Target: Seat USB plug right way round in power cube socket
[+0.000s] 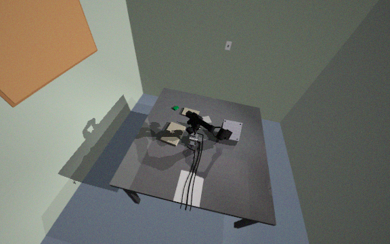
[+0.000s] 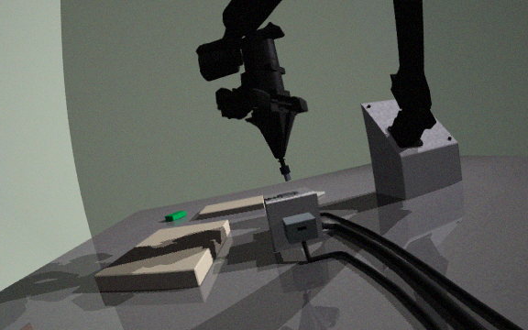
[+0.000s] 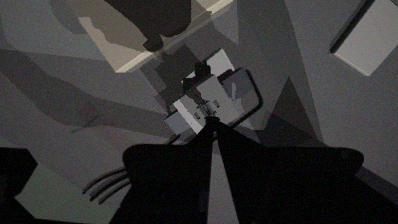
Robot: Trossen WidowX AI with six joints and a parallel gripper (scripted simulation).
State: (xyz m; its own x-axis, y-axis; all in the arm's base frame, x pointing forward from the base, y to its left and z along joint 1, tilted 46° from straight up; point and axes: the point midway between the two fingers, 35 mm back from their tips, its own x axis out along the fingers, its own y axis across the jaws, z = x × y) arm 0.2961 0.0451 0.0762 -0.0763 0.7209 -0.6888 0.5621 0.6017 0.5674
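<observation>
My gripper tip is now 2 cm above the black USB plug. Round my gripper tip: green block: 38 cm to the right, 30 cm ahead, 13 cm below; then tan slab: 21 cm ahead, 12 cm below, 1 cm to the right.
</observation>
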